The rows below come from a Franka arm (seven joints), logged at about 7 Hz.
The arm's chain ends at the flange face. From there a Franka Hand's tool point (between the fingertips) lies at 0.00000 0.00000 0.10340 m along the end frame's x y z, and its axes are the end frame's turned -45 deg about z.
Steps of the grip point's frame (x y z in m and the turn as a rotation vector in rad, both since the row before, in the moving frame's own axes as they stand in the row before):
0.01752 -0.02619 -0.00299 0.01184 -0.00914 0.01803
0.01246 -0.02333 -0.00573 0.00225 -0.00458 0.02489
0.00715 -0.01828 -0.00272 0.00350 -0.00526 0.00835
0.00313 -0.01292 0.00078 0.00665 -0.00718 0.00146
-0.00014 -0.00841 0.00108 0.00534 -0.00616 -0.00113
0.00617 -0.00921 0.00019 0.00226 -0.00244 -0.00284
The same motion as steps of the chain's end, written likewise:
-0.00460 -0.03070 -0.00298 0.00191 -0.01484 0.01803
-0.00718 -0.02547 -0.00573 -0.00165 -0.00483 0.02489
-0.00723 -0.01811 -0.00272 -0.00124 -0.00619 0.00835
-0.00591 -0.01139 0.00078 -0.00037 -0.00978 0.00146
-0.00520 -0.00591 0.00108 -0.00058 -0.00813 -0.00113
-0.00181 -0.01089 0.00019 -0.00013 -0.00332 -0.00284

